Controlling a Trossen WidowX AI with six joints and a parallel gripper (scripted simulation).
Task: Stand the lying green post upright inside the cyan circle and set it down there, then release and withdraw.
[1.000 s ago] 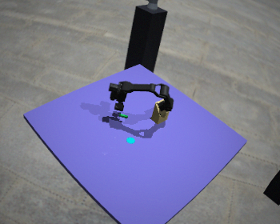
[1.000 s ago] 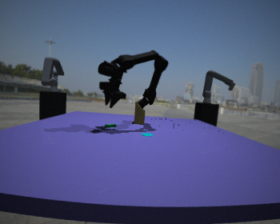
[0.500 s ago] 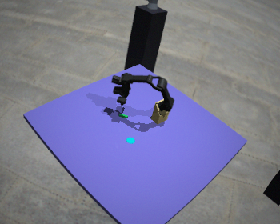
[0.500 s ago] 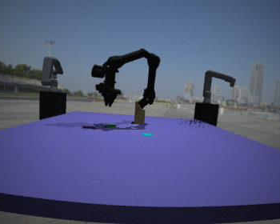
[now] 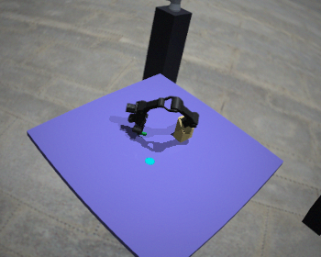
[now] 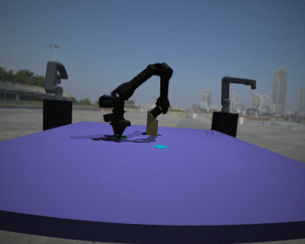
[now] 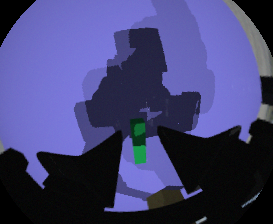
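Right now the cyan circle is 230 mm to the left of my gripper tip, 110 mm ahead of it and 10 mm below it. From my gripper tip the other things lie so: green post: 20 mm to the left, 10 mm behind.
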